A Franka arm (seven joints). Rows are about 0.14 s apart.
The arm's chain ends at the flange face. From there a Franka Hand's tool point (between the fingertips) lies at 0.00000 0.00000 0.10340 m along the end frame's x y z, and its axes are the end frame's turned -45 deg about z.
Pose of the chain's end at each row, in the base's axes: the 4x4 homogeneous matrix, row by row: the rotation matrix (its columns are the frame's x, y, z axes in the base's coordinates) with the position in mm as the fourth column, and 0 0 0 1 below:
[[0.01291, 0.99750, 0.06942, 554.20], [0.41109, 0.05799, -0.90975, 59.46], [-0.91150, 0.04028, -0.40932, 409.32], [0, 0, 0, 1]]
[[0.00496, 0.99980, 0.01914, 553.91], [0.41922, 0.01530, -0.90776, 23.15], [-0.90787, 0.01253, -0.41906, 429.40], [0, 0, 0, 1]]
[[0.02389, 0.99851, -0.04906, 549.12], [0.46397, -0.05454, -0.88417, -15.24], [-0.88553, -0.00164, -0.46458, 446.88], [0, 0, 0, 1]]
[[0.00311, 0.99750, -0.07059, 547.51], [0.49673, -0.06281, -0.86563, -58.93], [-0.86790, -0.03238, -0.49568, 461.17], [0, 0, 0, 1]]
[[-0.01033, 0.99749, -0.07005, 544.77], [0.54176, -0.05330, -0.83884, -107.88], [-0.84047, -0.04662, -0.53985, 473.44], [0, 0, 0, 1]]
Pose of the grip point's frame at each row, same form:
[[-0.69621, 0.71447, 0.06942, 561.38], [0.24968, 0.33169, -0.90975, -34.61], [-0.67301, -0.61605, -0.40932, 367.00], [0, 0, 0, 1]]
[[-0.70346, 0.71047, 0.01914, 555.89], [0.28561, 0.30725, -0.90776, -70.71], [-0.65082, -0.63310, -0.41906, 386.07], [0, 0, 0, 1]]
[[-0.68916, 0.72295, -0.04906, 544.05], [0.36664, 0.28951, -0.88417, -106.66], [-0.62500, -0.62732, -0.46458, 398.84], [0, 0, 0, 1]]
[[-0.70314, 0.70754, -0.07059, 540.21], [0.39565, 0.30683, -0.86563, -148.44], [-0.59080, -0.63659, -0.49568, 409.92], [0, 0, 0, 1]]
[[-0.71264, 0.69803, -0.07005, 537.53], [0.42077, 0.34539, -0.83884, -194.62], [-0.56134, -0.62727, -0.53985, 417.62], [0, 0, 0, 1]]

